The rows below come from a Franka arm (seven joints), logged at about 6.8 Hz.
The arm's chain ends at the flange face. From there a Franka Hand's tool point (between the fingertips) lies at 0.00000 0.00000 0.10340 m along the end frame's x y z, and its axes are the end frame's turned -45 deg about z.
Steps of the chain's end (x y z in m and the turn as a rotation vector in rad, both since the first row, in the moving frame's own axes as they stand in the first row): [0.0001, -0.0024, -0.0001, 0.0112, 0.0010, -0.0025]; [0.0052, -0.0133, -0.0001, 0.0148, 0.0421, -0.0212]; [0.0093, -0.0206, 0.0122, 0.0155, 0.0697, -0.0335]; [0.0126, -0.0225, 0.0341, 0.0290, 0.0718, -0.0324]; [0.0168, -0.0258, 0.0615, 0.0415, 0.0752, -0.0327]
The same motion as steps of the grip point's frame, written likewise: [0.0027, -0.0024, -0.0001, 0.0072, 0.0086, -0.0025]; [0.0173, -0.0038, -0.0002, -0.0193, 0.0402, -0.0212]; [0.0274, -0.0041, 0.0119, -0.0383, 0.0602, -0.0335]; [0.0322, -0.0040, 0.0338, -0.0303, 0.0713, -0.0324]; [0.0387, -0.0040, 0.0611, -0.0238, 0.0825, -0.0327]
